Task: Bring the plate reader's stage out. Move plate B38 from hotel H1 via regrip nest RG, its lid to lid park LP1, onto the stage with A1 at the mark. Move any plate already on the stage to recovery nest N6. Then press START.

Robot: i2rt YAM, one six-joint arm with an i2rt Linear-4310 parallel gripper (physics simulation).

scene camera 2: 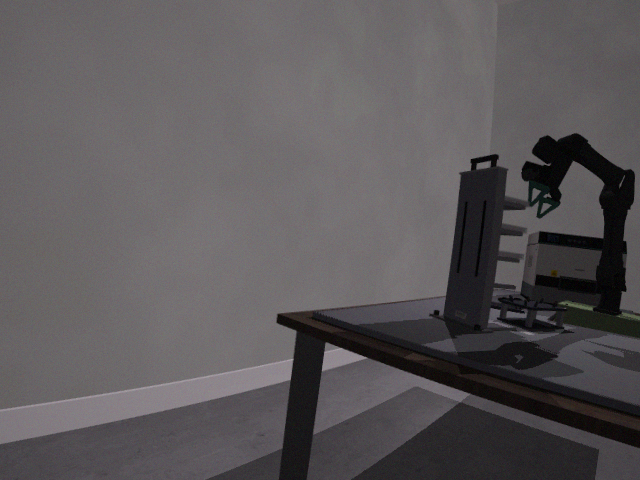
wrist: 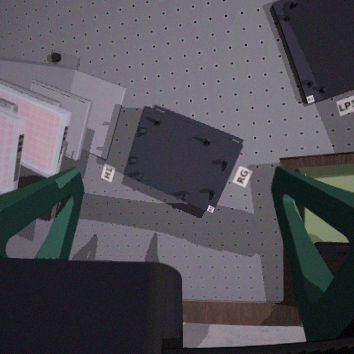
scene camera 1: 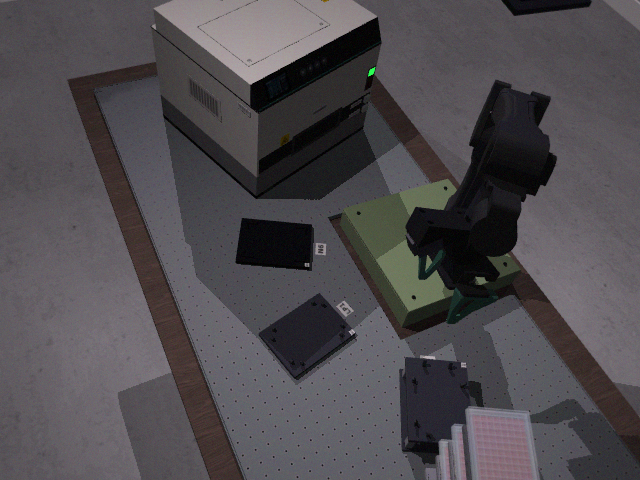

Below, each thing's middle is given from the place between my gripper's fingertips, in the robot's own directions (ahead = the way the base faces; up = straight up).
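Labels:
LP1 pad point(scene camera 1: 300, 339), from my hand: 13 cm ahead, 15 cm to the right, 33 cm below. Nest plate point(scene camera 1: 436, 400), from my hand: 6 cm behind, 7 cm to the left, 28 cm below.

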